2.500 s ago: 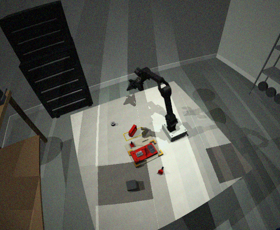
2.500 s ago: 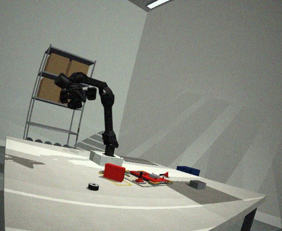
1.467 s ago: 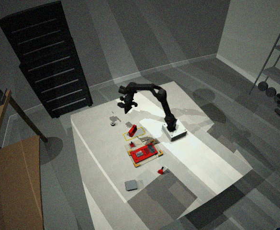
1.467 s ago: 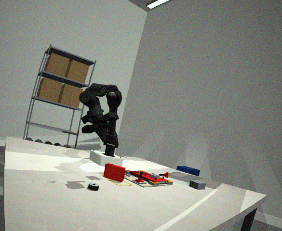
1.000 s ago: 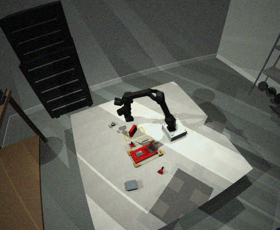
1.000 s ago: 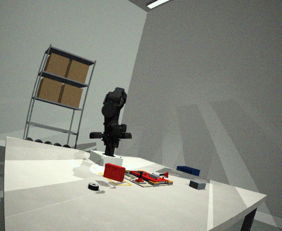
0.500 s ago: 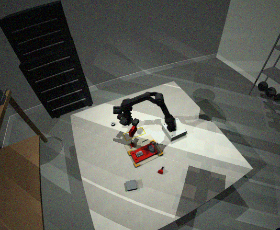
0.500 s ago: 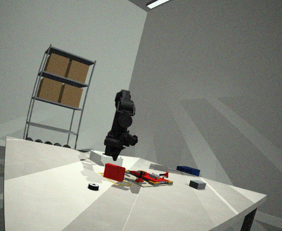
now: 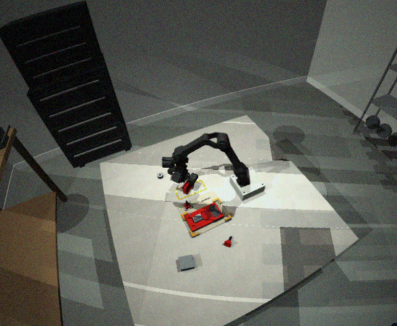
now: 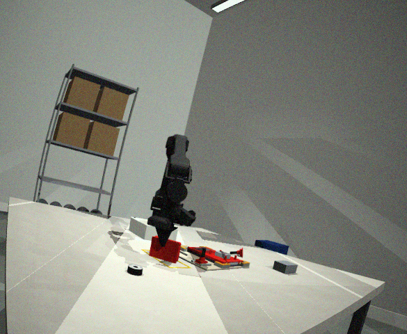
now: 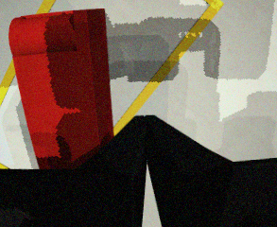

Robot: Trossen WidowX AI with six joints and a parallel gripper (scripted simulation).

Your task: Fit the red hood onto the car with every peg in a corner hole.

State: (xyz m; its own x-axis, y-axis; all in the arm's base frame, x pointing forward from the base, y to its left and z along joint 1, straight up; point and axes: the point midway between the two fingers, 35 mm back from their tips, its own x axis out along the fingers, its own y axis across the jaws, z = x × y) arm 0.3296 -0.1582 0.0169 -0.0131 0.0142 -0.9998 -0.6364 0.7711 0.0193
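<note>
The red hood is 20 mm to the left of my gripper tip, 20 mm behind it and 10 mm below it. From my gripper tip the other things lie so: black wheel 150 mm to the right, 120 mm ahead, 40 mm below; grey engine block 260 mm to the left, 30 mm below, 10 mm ahead.
</note>
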